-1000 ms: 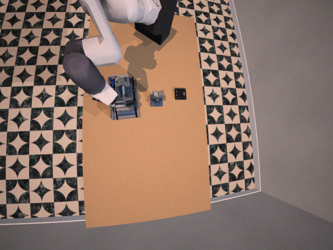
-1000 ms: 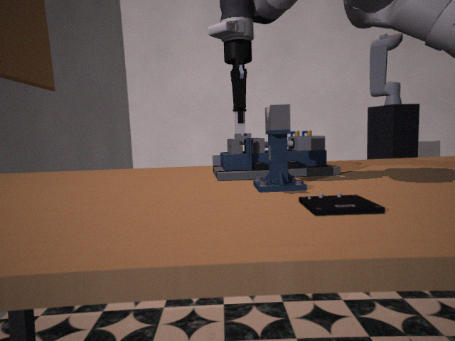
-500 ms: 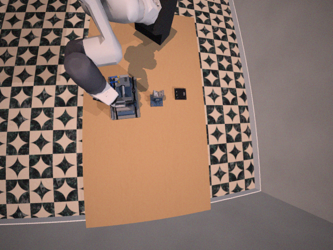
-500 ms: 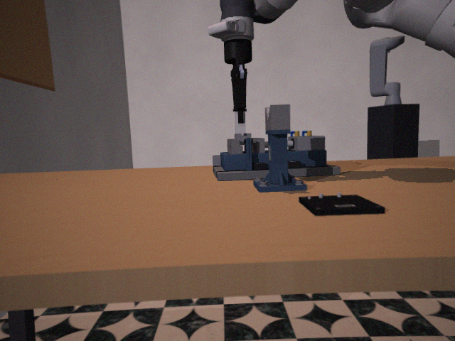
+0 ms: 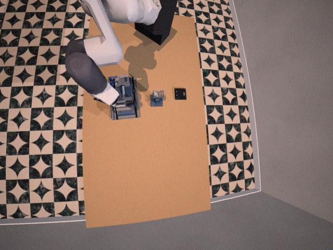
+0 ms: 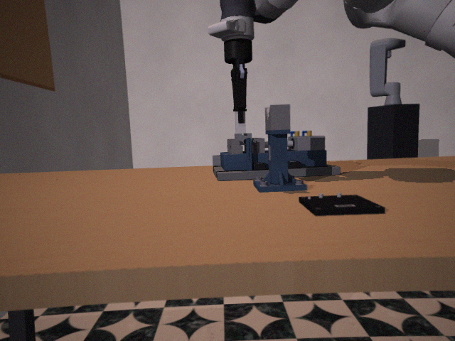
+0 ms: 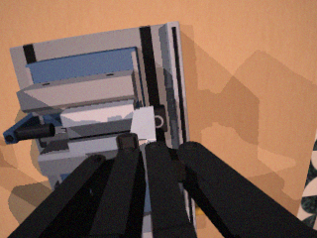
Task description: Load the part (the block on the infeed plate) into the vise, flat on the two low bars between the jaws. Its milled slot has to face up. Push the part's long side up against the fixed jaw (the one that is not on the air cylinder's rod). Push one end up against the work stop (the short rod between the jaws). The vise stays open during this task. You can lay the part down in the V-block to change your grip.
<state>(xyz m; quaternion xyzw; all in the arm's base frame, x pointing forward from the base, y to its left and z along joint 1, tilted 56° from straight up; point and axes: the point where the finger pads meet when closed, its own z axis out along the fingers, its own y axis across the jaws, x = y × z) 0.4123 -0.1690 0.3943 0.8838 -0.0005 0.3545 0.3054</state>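
Now: hand 1 cm short of the part, 4 cm to the right of it and 4 cm above it. The rest, counted from my hand: fixed jaw 4 cm ahead, 5 cm to the left, 6 cm below; then work stop 3 cm ahead, 10 cm to the left, 5 cm below; then air cylinder rod 7 cm behind, 8 cm to the left, 6 cm below.
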